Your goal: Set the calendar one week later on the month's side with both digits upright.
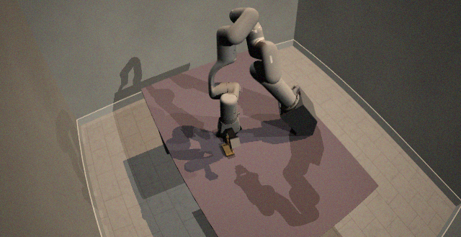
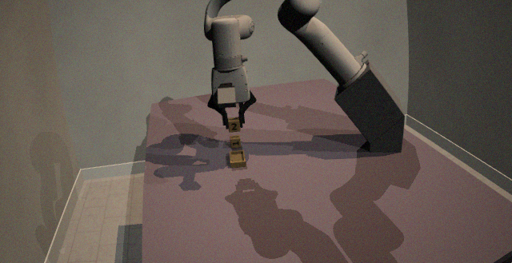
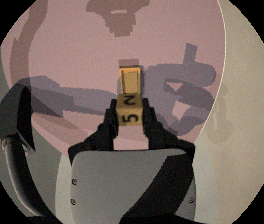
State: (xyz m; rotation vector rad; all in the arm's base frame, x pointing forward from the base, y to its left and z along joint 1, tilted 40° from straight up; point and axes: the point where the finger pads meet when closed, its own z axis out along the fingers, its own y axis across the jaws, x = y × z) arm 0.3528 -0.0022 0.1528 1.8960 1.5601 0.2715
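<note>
Now: hand 130 mm above the tray, 20 mm to the left of it and 10 mm past it. The rest, counted from my hand: yellow digit cube 10 mm below.
</note>
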